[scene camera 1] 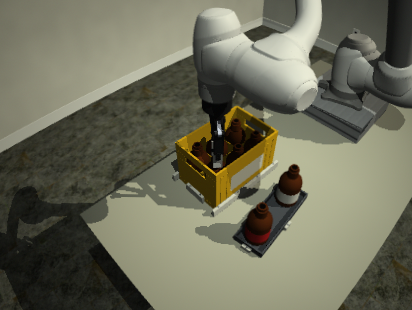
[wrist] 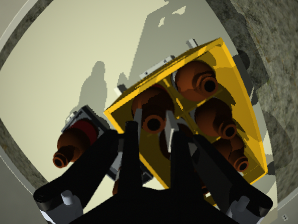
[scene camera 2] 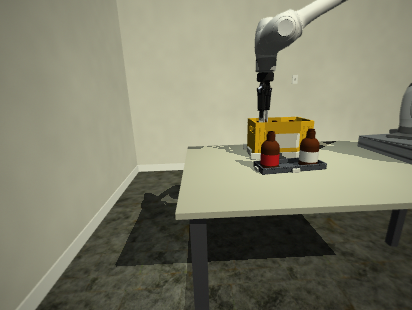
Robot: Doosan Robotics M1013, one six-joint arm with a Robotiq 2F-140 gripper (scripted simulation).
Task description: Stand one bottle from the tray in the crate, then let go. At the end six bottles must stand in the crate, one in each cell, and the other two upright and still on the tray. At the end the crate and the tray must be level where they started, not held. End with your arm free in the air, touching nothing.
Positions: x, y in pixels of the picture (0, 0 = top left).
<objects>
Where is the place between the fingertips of the gripper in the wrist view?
At 153, 118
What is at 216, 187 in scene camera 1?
A yellow crate.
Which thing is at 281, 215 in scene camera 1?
A tray.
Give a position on a yellow crate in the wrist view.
231, 89
</objects>
